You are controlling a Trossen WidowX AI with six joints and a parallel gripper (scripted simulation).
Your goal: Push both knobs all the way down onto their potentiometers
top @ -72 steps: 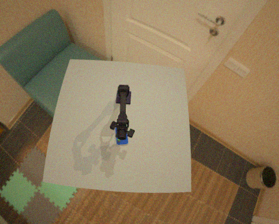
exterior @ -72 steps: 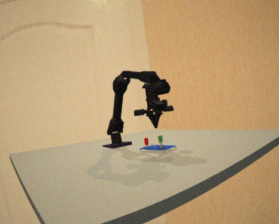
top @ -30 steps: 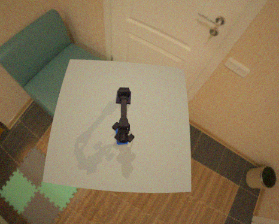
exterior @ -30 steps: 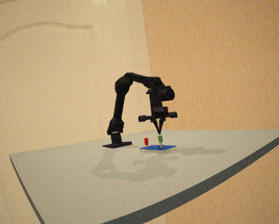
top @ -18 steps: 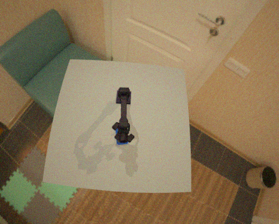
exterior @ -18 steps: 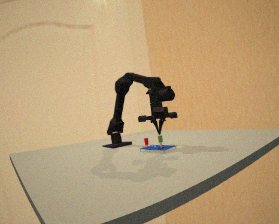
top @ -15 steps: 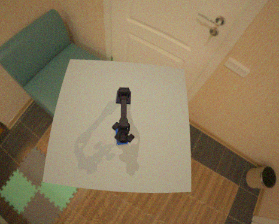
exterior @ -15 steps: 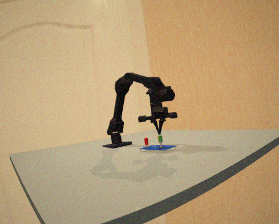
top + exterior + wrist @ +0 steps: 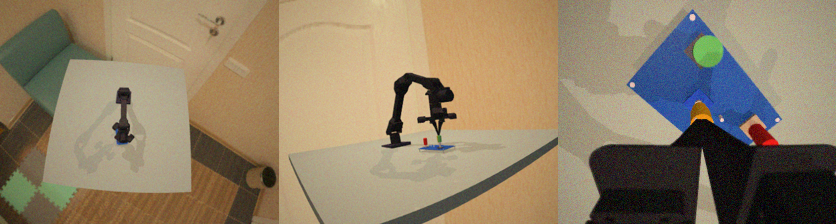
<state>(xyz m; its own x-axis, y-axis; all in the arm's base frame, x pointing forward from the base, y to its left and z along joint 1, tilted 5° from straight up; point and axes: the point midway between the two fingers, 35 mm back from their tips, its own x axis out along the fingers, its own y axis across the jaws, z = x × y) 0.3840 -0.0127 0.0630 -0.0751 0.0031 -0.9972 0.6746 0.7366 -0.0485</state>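
My gripper tip is now 10 mm above the orange knob. Round my gripper tip: red knob: 70 mm behind, 30 mm to the right, 30 mm below.
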